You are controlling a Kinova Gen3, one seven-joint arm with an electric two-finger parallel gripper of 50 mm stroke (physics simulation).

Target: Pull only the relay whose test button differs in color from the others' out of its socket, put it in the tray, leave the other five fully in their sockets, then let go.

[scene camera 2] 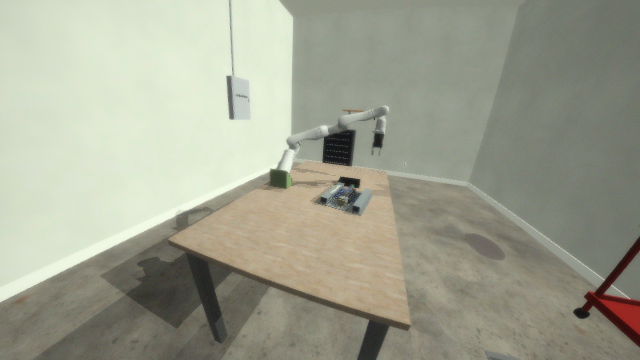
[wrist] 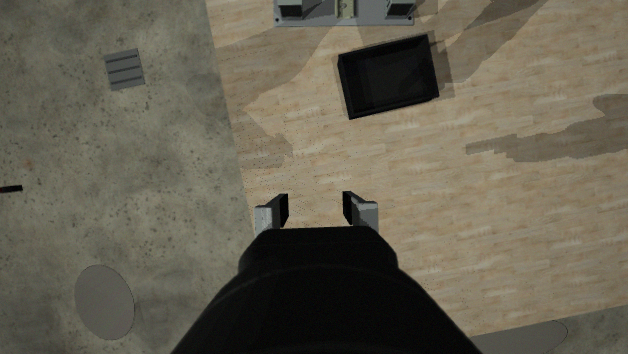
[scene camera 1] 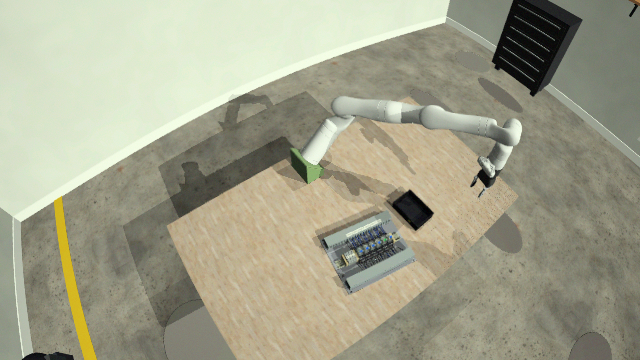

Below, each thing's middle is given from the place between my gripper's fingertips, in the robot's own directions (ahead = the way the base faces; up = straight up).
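The grey panel (scene camera 1: 334,254) is in my view, and it is 12 cm behind my hand, 45 cm to the right of it and 22 cm below it.
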